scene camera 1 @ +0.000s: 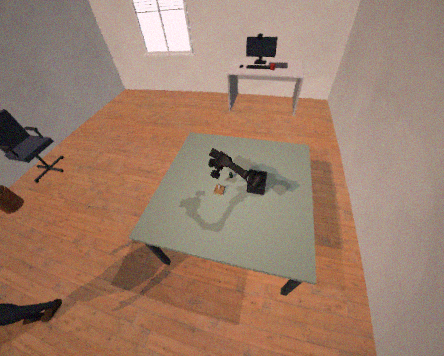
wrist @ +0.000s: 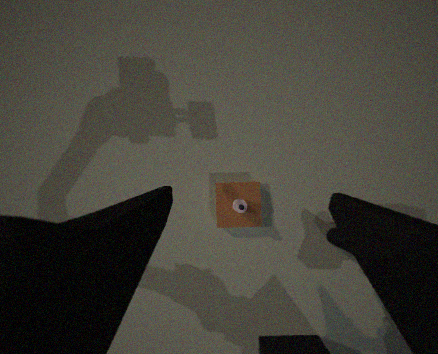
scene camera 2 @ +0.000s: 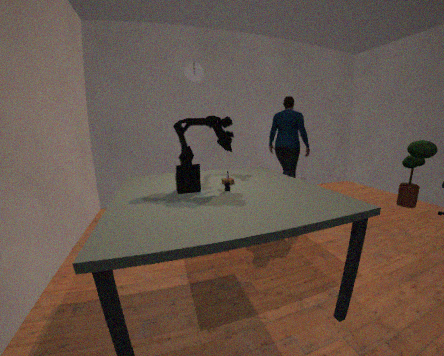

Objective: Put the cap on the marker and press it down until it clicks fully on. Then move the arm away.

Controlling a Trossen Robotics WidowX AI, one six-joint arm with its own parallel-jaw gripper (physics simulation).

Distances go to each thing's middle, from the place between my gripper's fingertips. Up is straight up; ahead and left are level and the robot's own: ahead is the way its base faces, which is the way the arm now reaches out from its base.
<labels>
My gripper is now 21 cm above the orange-brown block (wrist: 226, 193), 2 cm past it and 1 cm to the left of it.
</labels>
